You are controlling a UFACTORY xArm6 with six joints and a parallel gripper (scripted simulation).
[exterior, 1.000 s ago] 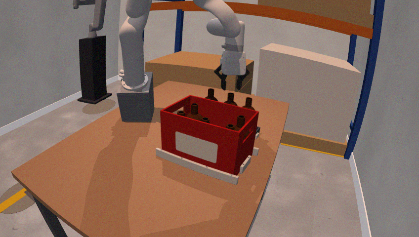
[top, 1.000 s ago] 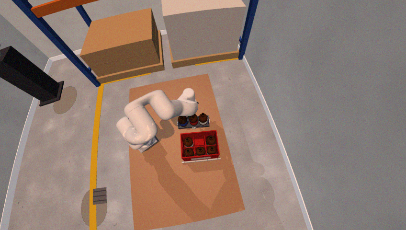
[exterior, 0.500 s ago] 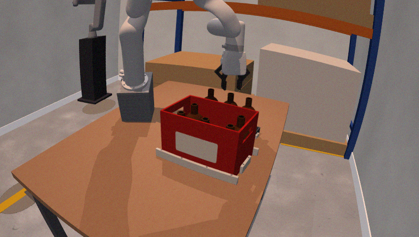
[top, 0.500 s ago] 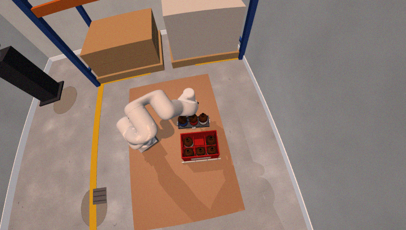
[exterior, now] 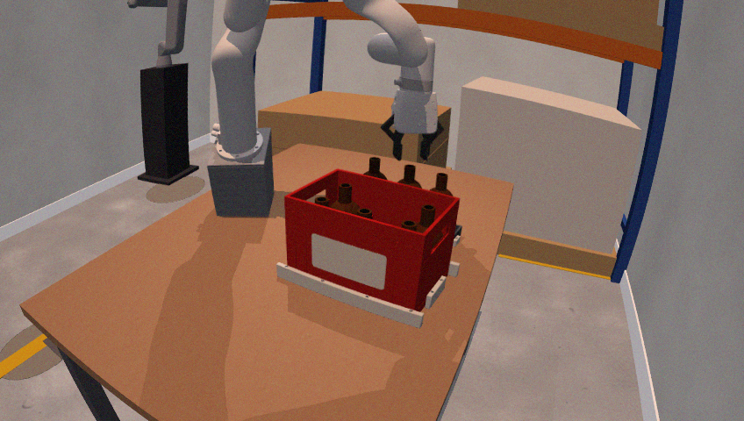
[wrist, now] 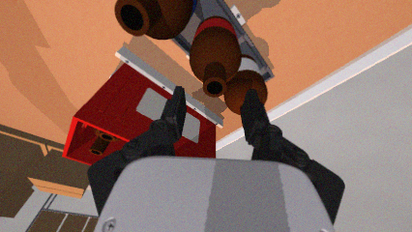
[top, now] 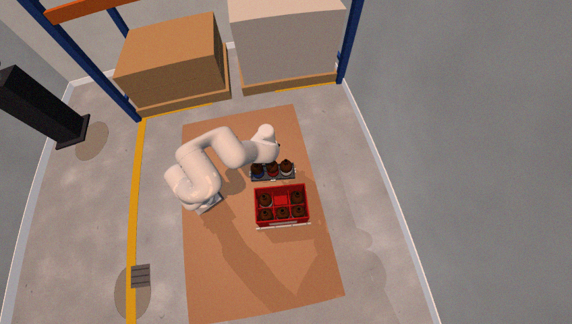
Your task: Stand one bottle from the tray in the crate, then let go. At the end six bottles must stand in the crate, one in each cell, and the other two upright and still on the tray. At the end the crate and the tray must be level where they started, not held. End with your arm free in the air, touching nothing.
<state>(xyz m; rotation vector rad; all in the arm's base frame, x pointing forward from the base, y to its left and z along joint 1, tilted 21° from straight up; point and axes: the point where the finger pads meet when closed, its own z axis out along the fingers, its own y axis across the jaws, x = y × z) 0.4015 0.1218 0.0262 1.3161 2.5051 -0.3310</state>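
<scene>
My gripper is now 180 mm above the grey tray. Round my hand: red crate 10 mm behind, 250 mm to the right, 110 mm below.
</scene>
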